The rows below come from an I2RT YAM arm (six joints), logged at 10 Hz.
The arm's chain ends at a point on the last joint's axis. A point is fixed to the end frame.
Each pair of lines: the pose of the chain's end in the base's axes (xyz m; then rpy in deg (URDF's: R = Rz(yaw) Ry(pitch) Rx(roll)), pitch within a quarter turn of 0, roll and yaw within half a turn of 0), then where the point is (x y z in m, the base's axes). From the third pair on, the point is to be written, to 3 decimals.
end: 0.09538 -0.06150 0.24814 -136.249 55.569 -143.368
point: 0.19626 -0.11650 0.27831
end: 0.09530 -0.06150 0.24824 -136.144 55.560 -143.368
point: 0.19608 -0.11662 0.27851
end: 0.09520 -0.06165 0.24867 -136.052 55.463 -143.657
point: 0.196 -0.117 0.279
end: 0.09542 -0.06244 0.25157 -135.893 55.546 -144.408
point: 0.195 -0.120 0.282
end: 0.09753 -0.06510 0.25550 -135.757 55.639 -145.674
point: 0.196 -0.125 0.286
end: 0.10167 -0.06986 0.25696 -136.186 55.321 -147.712
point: 0.198 -0.132 0.287
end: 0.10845 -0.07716 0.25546 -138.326 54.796 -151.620
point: 0.203 -0.144 0.283
